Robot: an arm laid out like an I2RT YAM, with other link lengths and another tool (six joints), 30 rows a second.
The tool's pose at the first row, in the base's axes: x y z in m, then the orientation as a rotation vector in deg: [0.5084 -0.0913 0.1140 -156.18 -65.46 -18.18]
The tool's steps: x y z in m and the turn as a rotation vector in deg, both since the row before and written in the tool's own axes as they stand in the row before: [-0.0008 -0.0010 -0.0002 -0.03 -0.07 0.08]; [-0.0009 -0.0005 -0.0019 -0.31 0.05 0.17]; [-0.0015 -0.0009 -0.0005 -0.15 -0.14 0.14]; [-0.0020 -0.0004 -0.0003 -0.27 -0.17 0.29]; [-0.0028 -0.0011 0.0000 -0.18 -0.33 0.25]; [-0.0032 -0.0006 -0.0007 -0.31 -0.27 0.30]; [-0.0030 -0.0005 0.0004 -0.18 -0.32 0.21]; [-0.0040 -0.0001 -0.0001 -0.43 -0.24 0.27]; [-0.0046 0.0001 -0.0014 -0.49 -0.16 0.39]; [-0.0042 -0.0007 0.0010 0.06 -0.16 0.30]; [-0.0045 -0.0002 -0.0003 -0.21 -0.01 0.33]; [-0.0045 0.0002 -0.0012 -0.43 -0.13 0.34]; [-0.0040 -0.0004 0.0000 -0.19 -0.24 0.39]
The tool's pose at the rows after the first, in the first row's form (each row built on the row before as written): [0.5071 -0.0912 0.1141 -156.28 -65.37 -18.10]; [0.5059 -0.0919 0.1157 -156.61 -65.17 -18.35]; [0.5042 -0.0924 0.1159 -156.87 -65.03 -18.24]; [0.5025 -0.0935 0.1157 -157.32 -64.70 -18.15]; [0.4998 -0.0946 0.1151 -157.75 -64.45 -17.79]; [0.4971 -0.0965 0.1150 -158.29 -64.14 -17.59]; [0.4947 -0.0981 0.1139 -158.69 -63.94 -17.25]; [0.4918 -0.1007 0.1131 -159.30 -63.68 -17.17]; [0.4884 -0.1041 0.1134 -159.98 -63.24 -17.22]; [0.4851 -0.1062 0.1115 -160.14 -62.84 -16.93]; [0.4817 -0.1091 0.1108 -160.48 -62.40 -17.01]; [0.4784 -0.1124 0.1109 -161.07 -62.01 -17.07]; [0.4752 -0.1147 0.1100 -161.52 -61.53 -16.82]
